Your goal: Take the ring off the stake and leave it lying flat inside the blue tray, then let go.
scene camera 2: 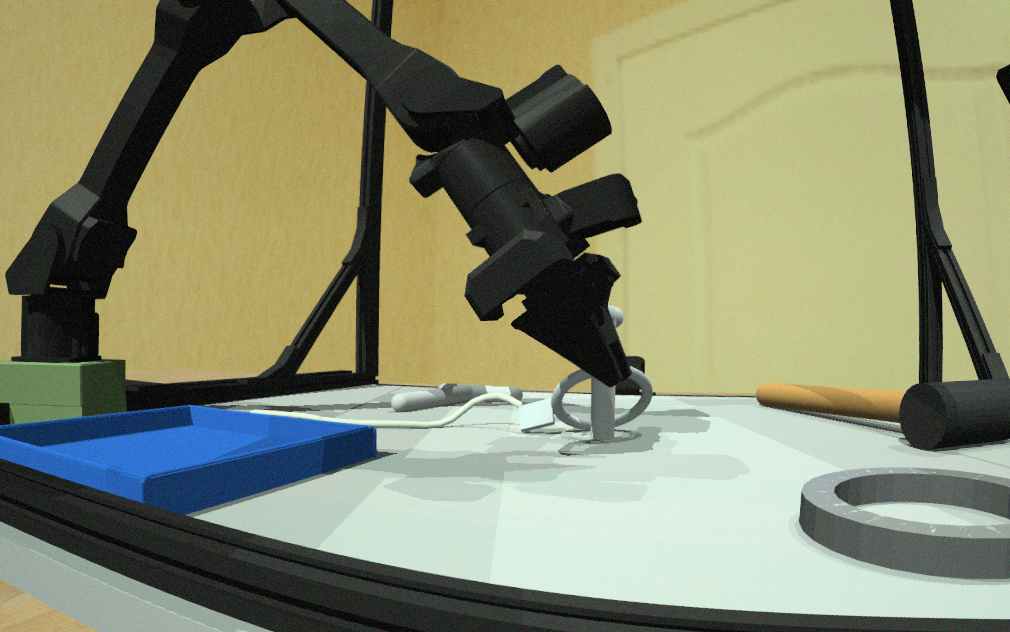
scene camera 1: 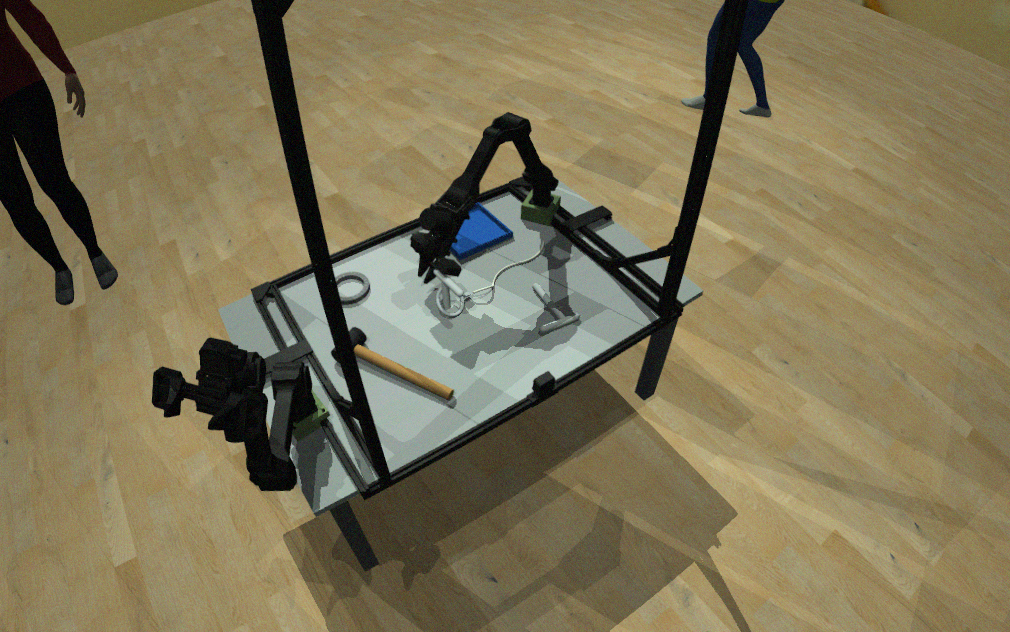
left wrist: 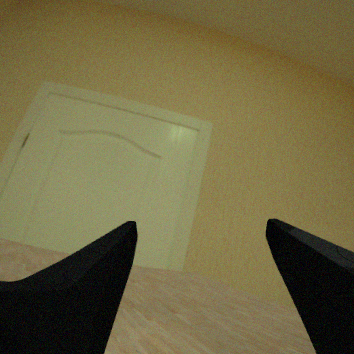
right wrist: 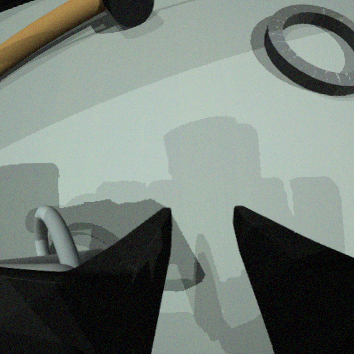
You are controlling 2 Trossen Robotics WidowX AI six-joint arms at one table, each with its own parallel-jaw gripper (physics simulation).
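Seen in the pictures: left gripper, fingertip midpoint: (scene camera 1: 186,420) (left wrist: 201,228); right gripper, fingertip midpoint: (scene camera 2: 621,381) (scene camera 1: 422,279) (right wrist: 202,214); left arm's base at its link origin: (scene camera 1: 300,408); right arm's base at its link origin: (scene camera 2: 58,360) (scene camera 1: 541,200).
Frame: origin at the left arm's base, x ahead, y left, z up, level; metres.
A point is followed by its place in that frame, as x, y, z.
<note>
A thin grey ring (scene camera 1: 438,304) @(0.454, 0.051, 0.007) (scene camera 2: 645,400) @(0.457, 0.047, -0.008) stands tilted around or against a pale upright stake (scene camera 2: 602,417) @(0.491, 0.077, -0.020) with a rounded crosspiece at its top. In the right wrist view part of the ring (right wrist: 62,232) @(0.471, 0.078, 0.022) shows beside one finger. My right gripper (scene camera 2: 621,378) @(0.472, 0.148, 0.016) (right wrist: 201,214) @(0.472, 0.148, 0.016) is partly open with nothing between its fingers. Its tips are low, beside the stake and near the ring's upper edge; exact contact is hidden. The blue tray (scene camera 1: 484,242) @(0.742, 0.207, -0.035) (scene camera 2: 260,473) @(0.649, 0.309, -0.028) has a low rim and a bare floor. My left gripper (left wrist: 201,228) @(-0.214, -0.295, 0.485) is open, facing the wall, away from these things.
A thick dark grey ring (scene camera 2: 893,547) @(0.357, 0.354, -0.030) (right wrist: 285,60) @(0.345, 0.252, -0.024) lies flat on the table. A wooden-handled mallet (scene camera 1: 405,374) @(0.258, -0.072, -0.010) (scene camera 2: 826,402) @(0.272, -0.045, -0.020) (right wrist: 55,27) @(0.244, 0.027, -0.014) lies nearby. A white cable (scene camera 1: 517,262) @(0.753, 0.071, -0.032) (scene camera 2: 357,423) @(0.710, 0.081, -0.035) and a pale T-shaped tool (scene camera 1: 558,324) @(0.662, -0.188, -0.023) lie beyond the stake. Black frame posts stand at the table's edges.
</note>
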